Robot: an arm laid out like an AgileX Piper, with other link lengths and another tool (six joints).
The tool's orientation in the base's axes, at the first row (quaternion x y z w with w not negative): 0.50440, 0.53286, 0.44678, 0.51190
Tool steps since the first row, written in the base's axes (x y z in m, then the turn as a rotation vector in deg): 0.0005, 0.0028, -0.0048, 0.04, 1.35, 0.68; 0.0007, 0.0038, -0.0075, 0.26, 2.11, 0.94; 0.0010, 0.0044, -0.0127, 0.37, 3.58, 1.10; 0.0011, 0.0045, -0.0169, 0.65, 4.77, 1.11; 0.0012, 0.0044, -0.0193, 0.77, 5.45, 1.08; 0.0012, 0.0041, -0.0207, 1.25, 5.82, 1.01; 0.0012, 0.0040, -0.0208, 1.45, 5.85, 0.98; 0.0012, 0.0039, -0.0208, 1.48, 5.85, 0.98
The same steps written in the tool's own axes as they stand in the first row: 0.0033, -0.0045, 0.0008, 1.28, 0.80, -0.07; 0.0045, -0.0070, 0.0011, 2.02, 1.15, 0.10; 0.0056, -0.0121, 0.0018, 3.47, 1.45, 0.14; 0.0061, -0.0163, 0.0022, 4.66, 1.59, 0.37; 0.0062, -0.0187, 0.0025, 5.35, 1.63, 0.46; 0.0061, -0.0201, 0.0026, 5.74, 1.64, 0.93; 0.0060, -0.0202, 0.0026, 5.78, 1.63, 1.13; 0.0059, -0.0202, 0.0026, 5.78, 1.63, 1.16
